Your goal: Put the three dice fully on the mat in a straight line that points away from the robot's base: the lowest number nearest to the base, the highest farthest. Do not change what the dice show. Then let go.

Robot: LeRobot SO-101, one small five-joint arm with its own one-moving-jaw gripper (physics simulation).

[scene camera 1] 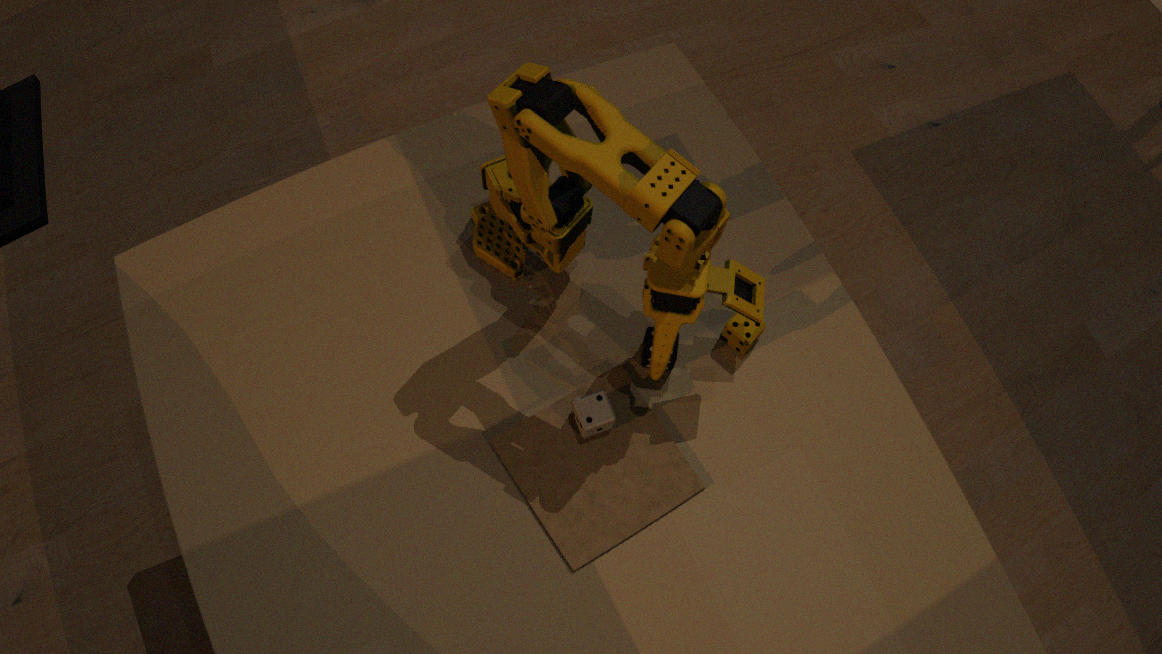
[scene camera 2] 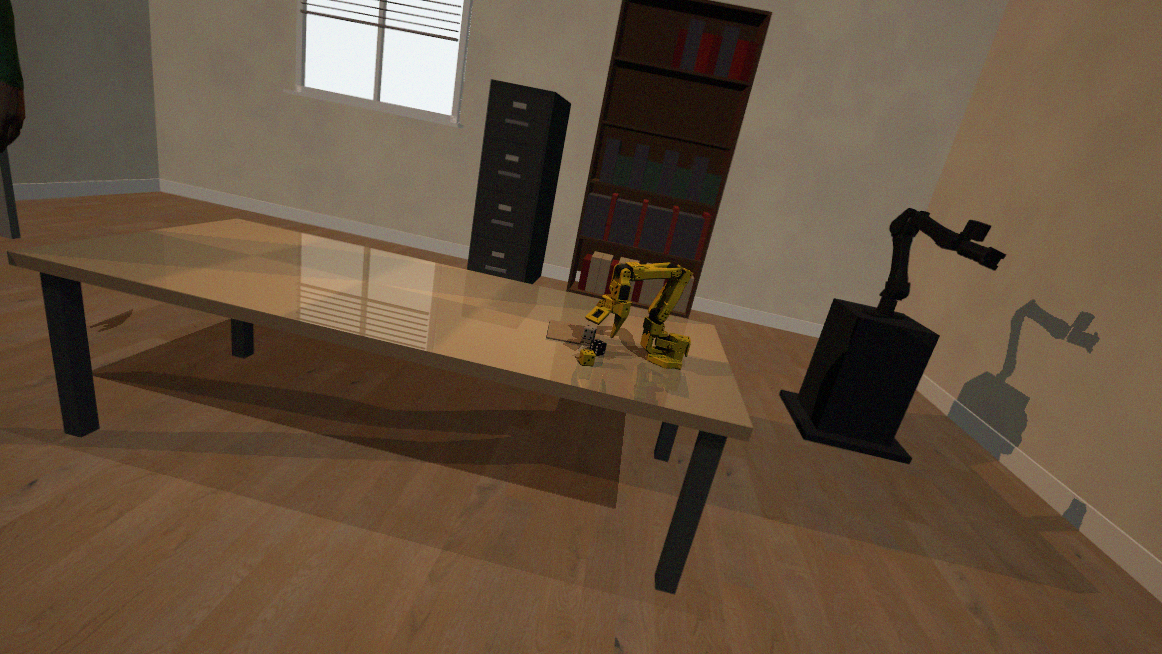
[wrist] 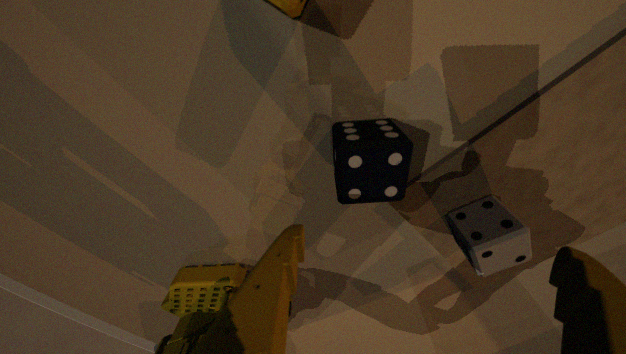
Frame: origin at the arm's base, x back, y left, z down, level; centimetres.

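Where they show: end effector, tool point: (scene camera 1: 663, 301) (scene camera 2: 611, 335) (wrist: 303, 238); arm's base, origin of the base link: (scene camera 1: 534, 248) (scene camera 2: 656, 358).
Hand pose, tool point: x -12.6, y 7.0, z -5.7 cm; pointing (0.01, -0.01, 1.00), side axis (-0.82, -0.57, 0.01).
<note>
Each offset is from my tool point to the top centre of the thing. Level surfaces: height alone.
The white die @(dz +2.2, dx -5.8, dy -9.6 cm) (scene camera 1: 593, 414) (scene camera 2: 588, 334) (wrist: 490, 235), two on top, sits on the mat @(dz +5.3, dx -9.8, dy -11.0 cm) (scene camera 1: 642, 495) (scene camera 2: 559, 330) (wrist: 585, 125) near its base-side edge. The black die @(dz +2.6, dx -2.6, dy -1.1 cm) (scene camera 1: 648, 347) (scene camera 2: 599, 346) (wrist: 372, 162) stands off the mat, close to its edge; its top appears to be four, with six on a side, and the gripper partly hides it in scene camera 1. The yellow die @(dz +2.6, dx -4.3, dy +7.0 cm) (scene camera 1: 741, 333) (scene camera 2: 586, 357) (wrist: 290, 6), five on top, stands off the mat beyond the black one. My gripper (scene camera 1: 657, 373) (scene camera 2: 615, 331) (wrist: 431, 240) is open and empty above the table near the black die.
The robot base (scene camera 1: 497, 243) (scene camera 2: 666, 357) (wrist: 202, 292) stands on the table @(dz +5.6 cm) (scene camera 1: 243, 365) (scene camera 2: 487, 349). The table's long edge runs beyond the yellow die. A filing cabinet (scene camera 2: 516, 178) and a second arm on a black pedestal (scene camera 2: 870, 373) stand away from the table.
</note>
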